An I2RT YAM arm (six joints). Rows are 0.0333 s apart.
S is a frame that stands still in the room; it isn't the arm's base.
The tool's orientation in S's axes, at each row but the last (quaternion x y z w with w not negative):
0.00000, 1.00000, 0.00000, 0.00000
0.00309, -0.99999, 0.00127, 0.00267
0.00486, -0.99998, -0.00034, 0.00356
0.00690, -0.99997, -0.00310, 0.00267
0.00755, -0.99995, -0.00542, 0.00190
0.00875, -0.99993, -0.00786, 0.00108
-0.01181, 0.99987, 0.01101, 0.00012
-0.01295, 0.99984, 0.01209, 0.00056
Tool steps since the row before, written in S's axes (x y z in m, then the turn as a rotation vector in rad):
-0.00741, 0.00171, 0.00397, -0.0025, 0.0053, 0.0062
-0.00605, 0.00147, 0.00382, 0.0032, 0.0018, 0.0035
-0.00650, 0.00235, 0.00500, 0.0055, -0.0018, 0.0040
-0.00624, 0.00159, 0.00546, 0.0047, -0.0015, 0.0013
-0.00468, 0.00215, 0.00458, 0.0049, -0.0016, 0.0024
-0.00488, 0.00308, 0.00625, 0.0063, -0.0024, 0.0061
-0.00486, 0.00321, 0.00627, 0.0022, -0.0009, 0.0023
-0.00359, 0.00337, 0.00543, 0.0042, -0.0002, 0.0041
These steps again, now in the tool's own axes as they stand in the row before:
0.00741, 0.00171, -0.00397, 0.0025, 0.0053, -0.0062
0.00606, 0.00150, -0.00379, -0.0032, 0.0018, -0.0035
0.00651, 0.00242, -0.00495, -0.0055, -0.0019, -0.0040
0.00625, 0.00171, -0.00542, -0.0047, -0.0016, -0.0013
0.00466, 0.00227, -0.00454, -0.0049, -0.0016, -0.0024
0.00484, 0.00326, -0.00619, -0.0062, -0.0024, -0.0062
0.00478, 0.00346, -0.00620, -0.0022, -0.0009, -0.0023
0.00349, 0.00359, -0.00535, -0.0042, -0.0002, -0.0041

